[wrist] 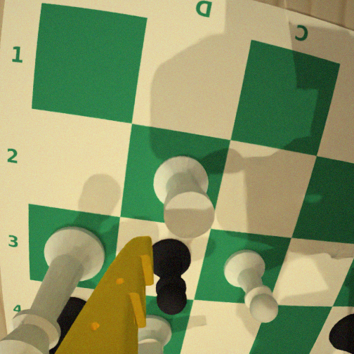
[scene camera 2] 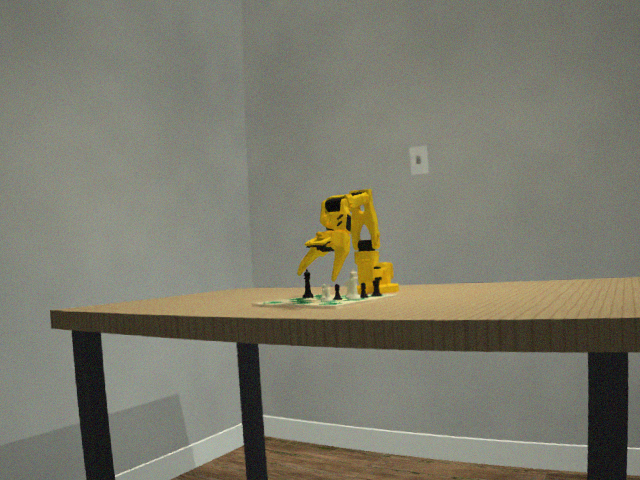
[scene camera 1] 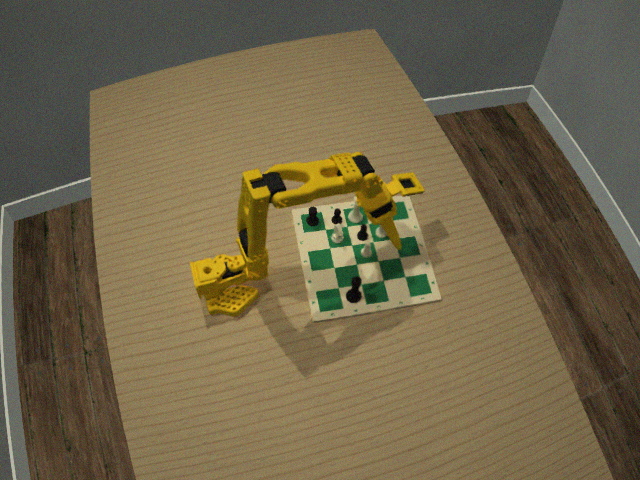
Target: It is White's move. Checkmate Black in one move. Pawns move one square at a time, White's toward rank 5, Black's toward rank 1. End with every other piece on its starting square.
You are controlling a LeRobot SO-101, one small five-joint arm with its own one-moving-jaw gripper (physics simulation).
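Frame: origin at the arm's base, x back, y down, z right, level; millimetres.
Seen in the pictures: hand, tool point: point(scene camera 2: 332, 278) point(scene camera 1: 379, 214); arm's base, link origin: point(scene camera 1: 239, 284).
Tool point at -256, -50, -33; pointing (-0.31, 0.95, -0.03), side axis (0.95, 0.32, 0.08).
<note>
Offsets run from my tool point to a thing's top centre, as dx, dy, dz. "*": to the spot under its first point. Level surfaces: height alone.
My gripper point(scene camera 2: 317, 276) is open and empty above the board @(* +149, +44, +125) point(scene camera 1: 317, 314). In the wrist view one notched jaw shows, its tip beside the black pawn @(+29, +13, +7) point(wrist: 171, 257) point(scene camera 1: 362, 233) on D3. A white rook @(-5, +11, +10) point(wrist: 181, 180) point(scene camera 1: 381, 231) stands upright on D2. A white pawn @(+35, +13, +41) point(wrist: 244, 266) point(scene camera 1: 366, 251) is on C3. The white king @(+28, -19, -34) point(wrist: 75, 250) point(scene camera 1: 355, 214) is on E3. A white knight @(+72, +5, -1) point(wrist: 154, 327) point(scene camera 1: 337, 235) is on D4, partly cut off in the wrist view. The black king @(+83, -19, +111) point(scene camera 1: 354, 292) point(scene camera 2: 307, 285) stands on A4.
Another black pawn @(+61, +13, -38) point(scene camera 1: 337, 215) stands on E4, and a taller black piece @(+102, +11, -48) point(scene camera 1: 312, 217) point(scene camera 2: 376, 287) on E5. The arm's base point(scene camera 1: 219, 273) is on the table @(dy +50) point(scene camera 1: 206, 387), left of the board in scene camera 1.
</note>
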